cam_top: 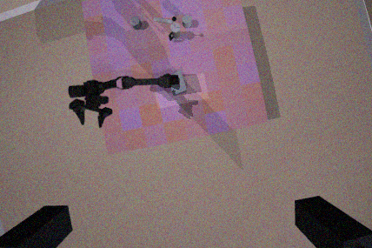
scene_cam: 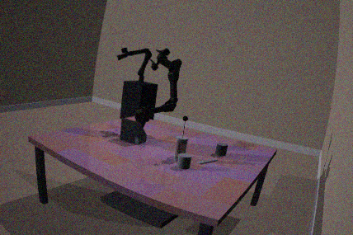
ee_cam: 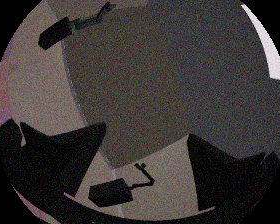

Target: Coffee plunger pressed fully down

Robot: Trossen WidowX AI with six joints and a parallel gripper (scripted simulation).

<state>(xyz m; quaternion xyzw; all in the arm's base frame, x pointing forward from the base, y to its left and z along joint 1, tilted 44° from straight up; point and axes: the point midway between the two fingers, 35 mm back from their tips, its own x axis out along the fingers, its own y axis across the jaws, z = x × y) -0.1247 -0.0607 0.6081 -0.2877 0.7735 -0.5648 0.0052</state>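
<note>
My gripper tip is 60 cm short of the coffee press, 44 cm above it and 39 cm to the left of it.
</note>
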